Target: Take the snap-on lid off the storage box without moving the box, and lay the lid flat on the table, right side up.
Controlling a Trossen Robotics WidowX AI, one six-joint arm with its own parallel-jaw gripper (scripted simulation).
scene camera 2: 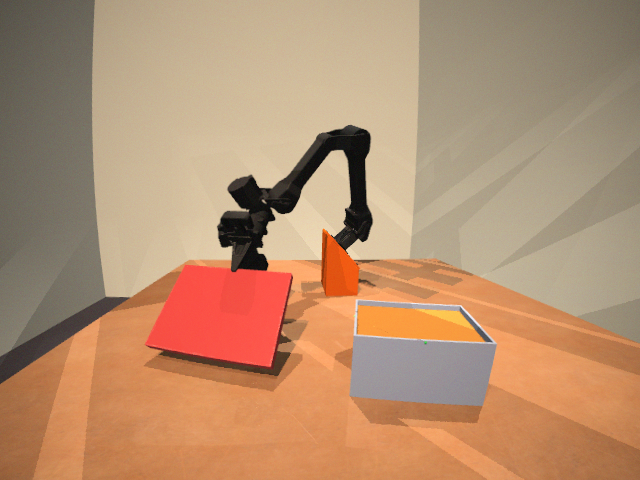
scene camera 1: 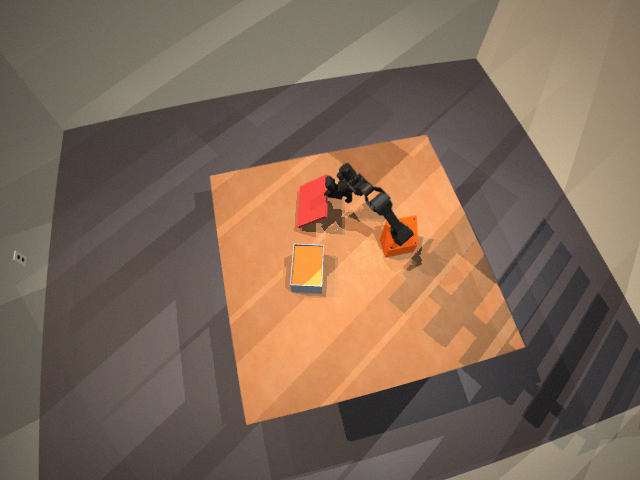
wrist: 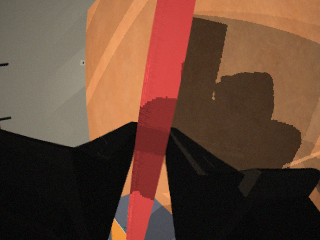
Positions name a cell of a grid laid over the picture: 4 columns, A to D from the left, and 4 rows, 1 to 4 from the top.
Labels:
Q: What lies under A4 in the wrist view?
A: My gripper.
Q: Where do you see a red lid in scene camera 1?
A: B2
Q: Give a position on a grey storage box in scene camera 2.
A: C3

